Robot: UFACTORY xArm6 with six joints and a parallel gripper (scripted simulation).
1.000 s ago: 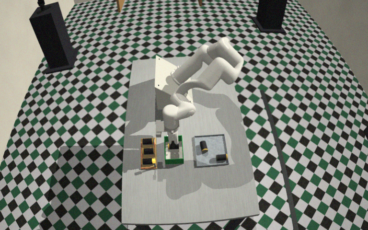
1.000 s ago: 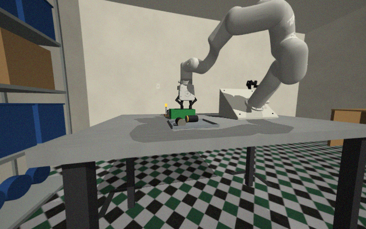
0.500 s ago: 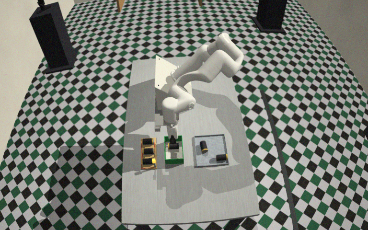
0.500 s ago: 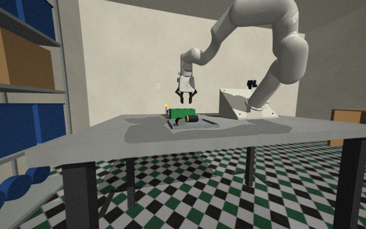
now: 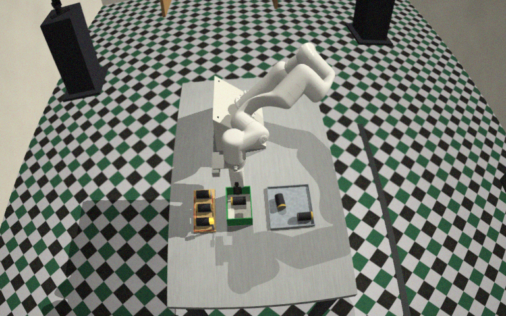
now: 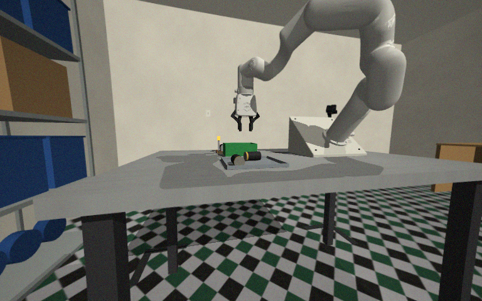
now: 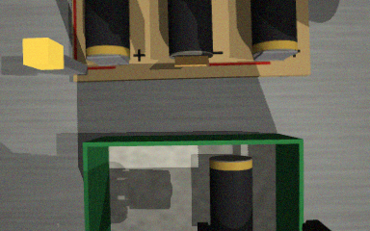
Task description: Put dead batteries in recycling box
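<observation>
Now: hand 50 mm short of the grey tray, 210 mm to the right of it and 130 mm above it. Also, from my hand: green recycling box: 30 mm ahead, 120 mm below.
</observation>
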